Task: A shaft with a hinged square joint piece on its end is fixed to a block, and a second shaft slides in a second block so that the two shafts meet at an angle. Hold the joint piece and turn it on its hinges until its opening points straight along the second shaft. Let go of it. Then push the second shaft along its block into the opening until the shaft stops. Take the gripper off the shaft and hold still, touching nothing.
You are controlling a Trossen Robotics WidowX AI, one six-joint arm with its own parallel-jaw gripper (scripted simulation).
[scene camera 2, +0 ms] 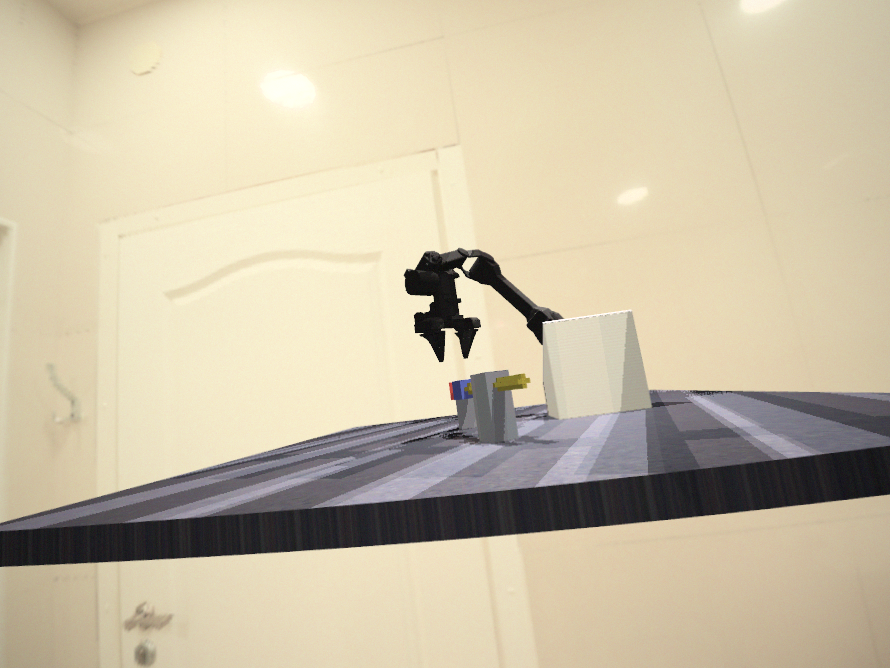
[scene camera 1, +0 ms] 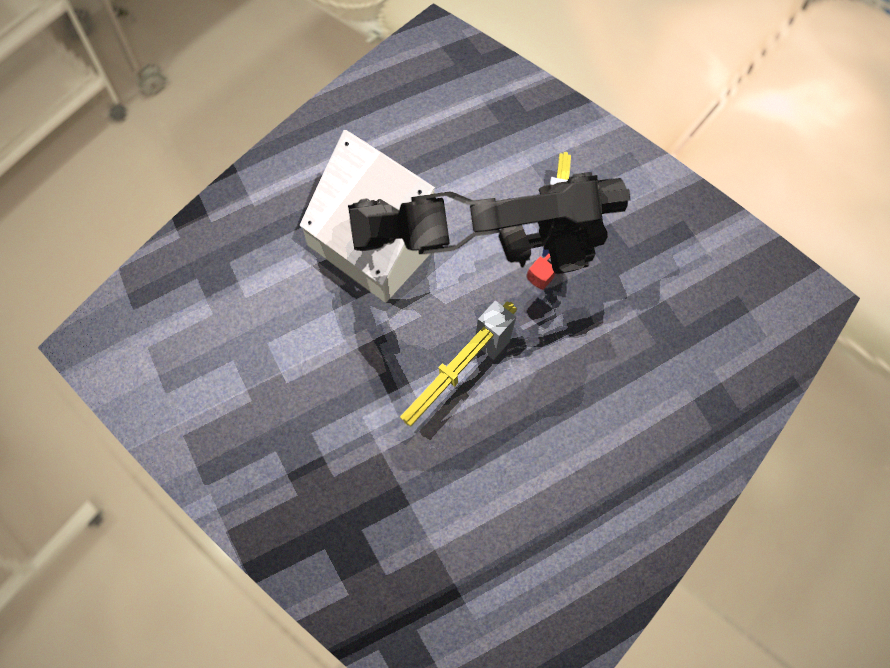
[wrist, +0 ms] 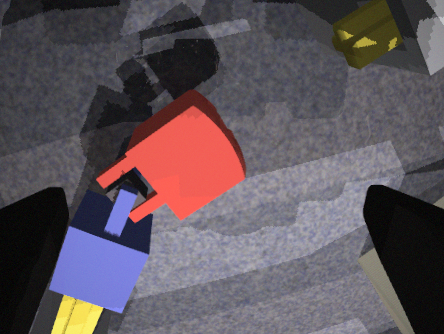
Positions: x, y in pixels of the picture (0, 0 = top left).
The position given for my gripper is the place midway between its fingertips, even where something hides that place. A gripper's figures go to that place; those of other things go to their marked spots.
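My gripper (wrist: 219, 201) is 0.1 m from the lens; a red joint piece (wrist: 185, 151) is 0.15 m from the lens.
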